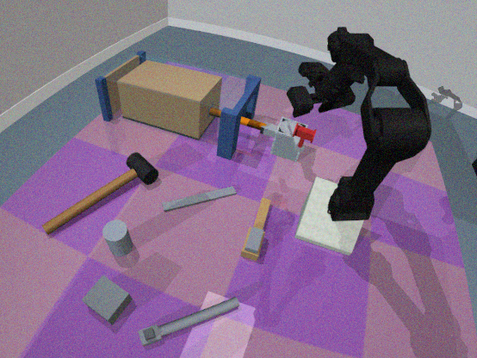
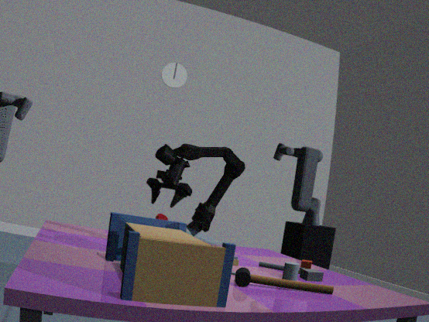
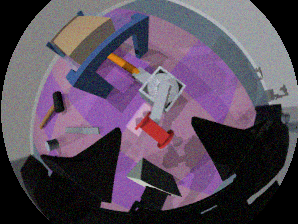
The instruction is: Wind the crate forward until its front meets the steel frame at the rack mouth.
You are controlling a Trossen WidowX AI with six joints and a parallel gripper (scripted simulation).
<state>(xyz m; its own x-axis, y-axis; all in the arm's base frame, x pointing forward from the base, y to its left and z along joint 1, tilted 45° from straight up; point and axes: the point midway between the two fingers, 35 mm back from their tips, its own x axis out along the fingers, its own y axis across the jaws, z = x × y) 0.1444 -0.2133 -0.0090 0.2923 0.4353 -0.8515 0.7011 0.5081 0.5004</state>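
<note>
The red knob is 1 cm behind my gripper tip, 1 cm to the left of it and 7 cm below it. Round my gripper tip: grey winch 1 cm ahead, 9 cm to the right, 17 cm below; then blue frame 19 cm ahead, 8 cm to the right, 10 cm below; then grey crank handle 2 cm to the right, 10 cm below.
</note>
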